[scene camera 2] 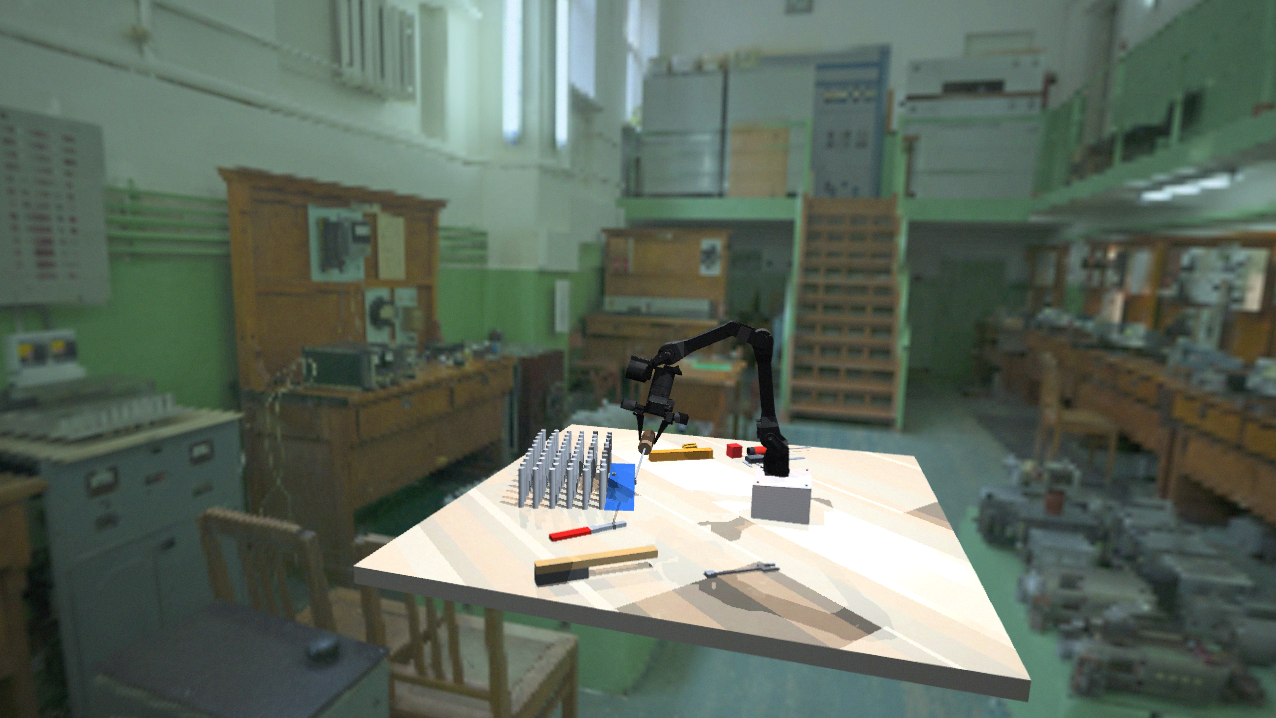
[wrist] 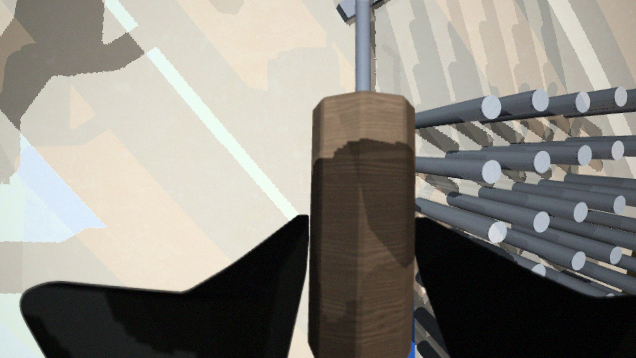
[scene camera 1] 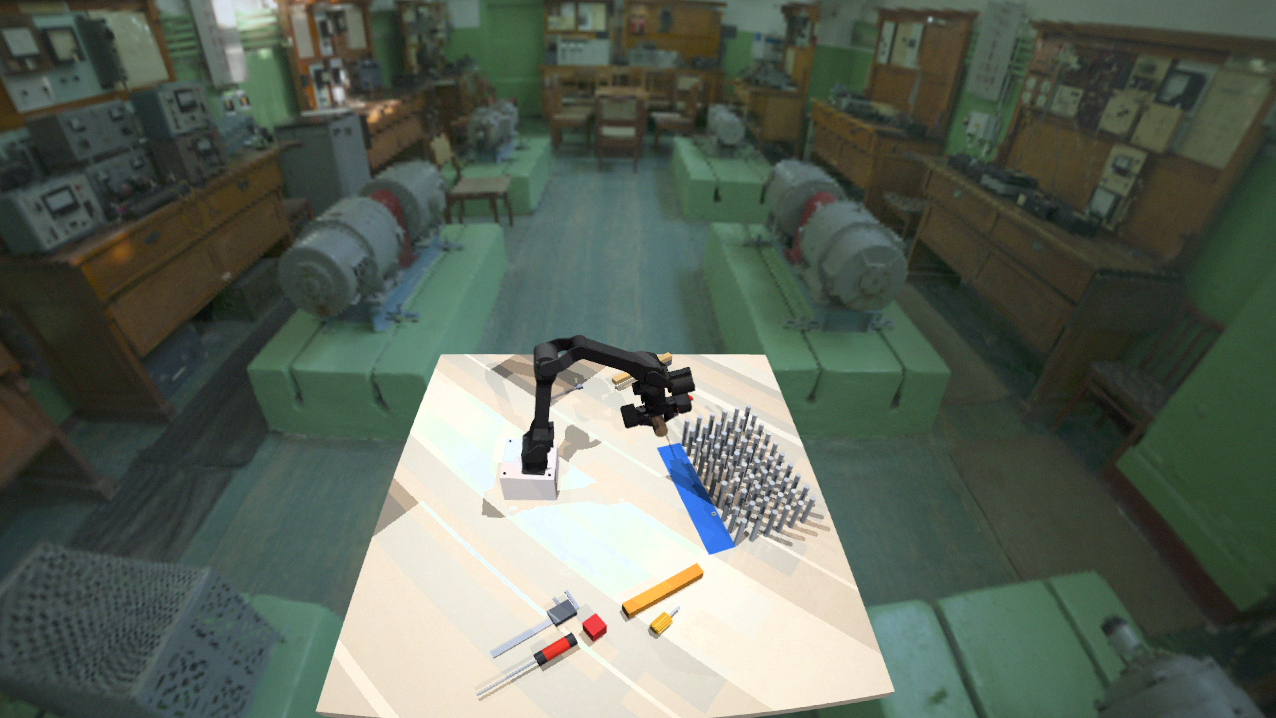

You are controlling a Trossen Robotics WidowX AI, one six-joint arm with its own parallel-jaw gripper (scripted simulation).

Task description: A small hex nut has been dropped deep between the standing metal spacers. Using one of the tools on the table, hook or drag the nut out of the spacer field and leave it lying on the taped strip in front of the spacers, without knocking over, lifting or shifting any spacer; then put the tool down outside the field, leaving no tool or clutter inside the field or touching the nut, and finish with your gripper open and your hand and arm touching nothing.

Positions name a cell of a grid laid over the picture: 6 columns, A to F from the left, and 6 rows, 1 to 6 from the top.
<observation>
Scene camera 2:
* my gripper: D4
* wood-handled brush: C5
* orange bar: D4
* blue taped strip: C5
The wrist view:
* my gripper: D4
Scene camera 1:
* my gripper: D4
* orange bar: D5
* blue taped strip: D5
</observation>
